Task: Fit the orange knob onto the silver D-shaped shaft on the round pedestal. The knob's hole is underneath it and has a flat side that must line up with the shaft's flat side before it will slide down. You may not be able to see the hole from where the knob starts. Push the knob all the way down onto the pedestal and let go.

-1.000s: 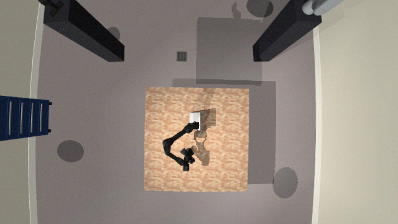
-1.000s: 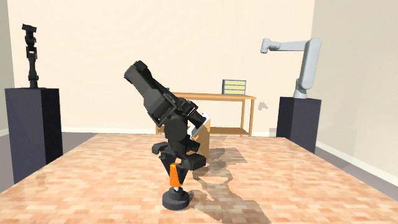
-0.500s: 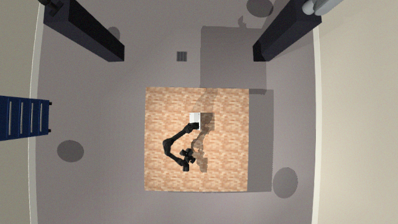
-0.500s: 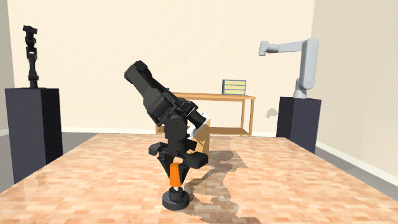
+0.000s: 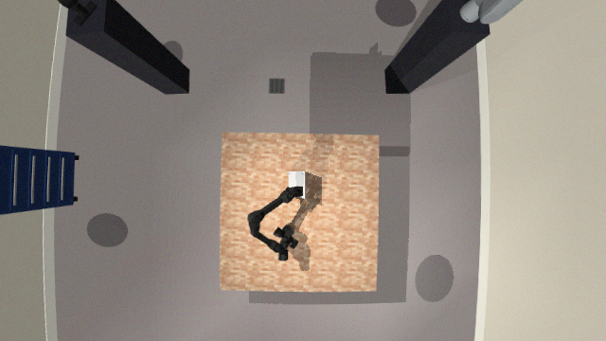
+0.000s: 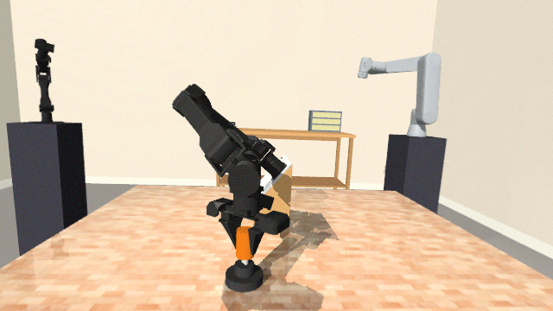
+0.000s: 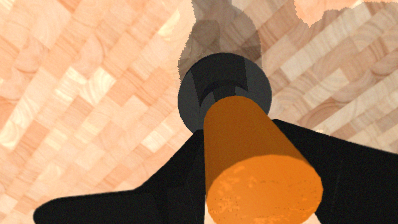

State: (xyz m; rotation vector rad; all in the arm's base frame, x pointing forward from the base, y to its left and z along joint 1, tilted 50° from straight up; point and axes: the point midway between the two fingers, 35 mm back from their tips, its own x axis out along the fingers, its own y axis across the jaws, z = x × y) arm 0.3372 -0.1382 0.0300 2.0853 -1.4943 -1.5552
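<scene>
The round pedestal is 40 mm below my gripper tip. The rest, counted from my gripper tip: orange knob: 30 mm above.
</scene>
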